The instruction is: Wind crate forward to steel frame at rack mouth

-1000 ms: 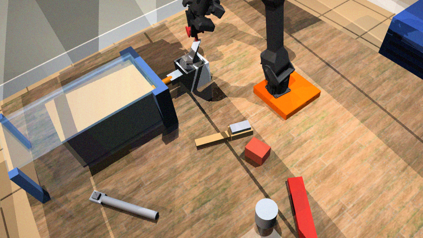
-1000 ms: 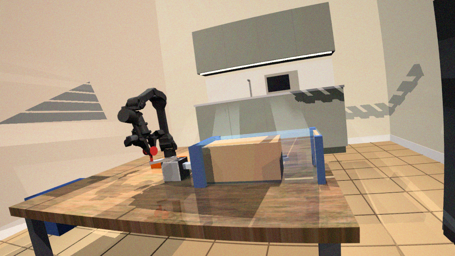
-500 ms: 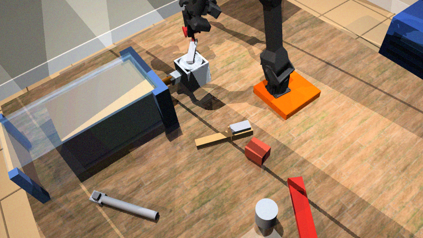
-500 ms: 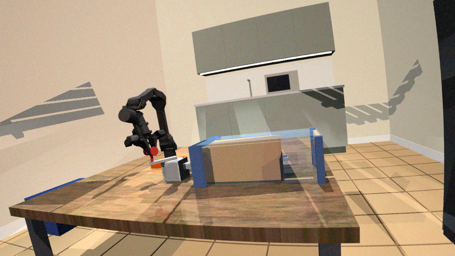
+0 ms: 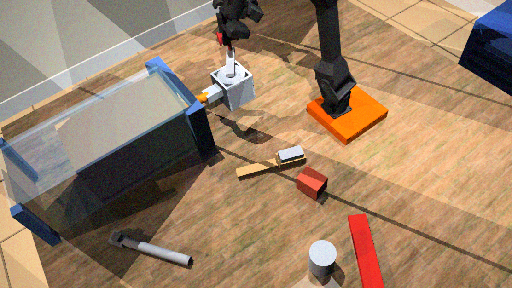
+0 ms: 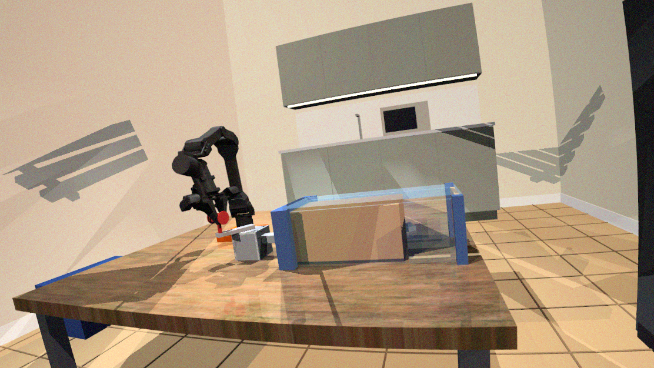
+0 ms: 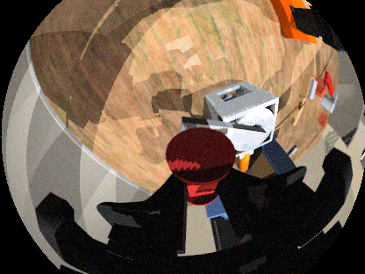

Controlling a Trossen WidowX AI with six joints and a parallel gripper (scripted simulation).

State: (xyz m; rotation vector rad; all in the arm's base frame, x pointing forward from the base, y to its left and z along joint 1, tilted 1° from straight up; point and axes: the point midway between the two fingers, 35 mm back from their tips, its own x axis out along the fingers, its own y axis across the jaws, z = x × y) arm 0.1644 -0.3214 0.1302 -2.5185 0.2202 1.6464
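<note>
Right now my gripper tip is 40 mm to the right of the winch handle and 30 mm above it. The rest, counted from my gripper tip: red knob (20 mm behind); wooden brush (60 mm ahead, 380 mm to the left, 110 mm below); grey winch (10 mm ahead, 80 mm to the left, 100 mm below).
</note>
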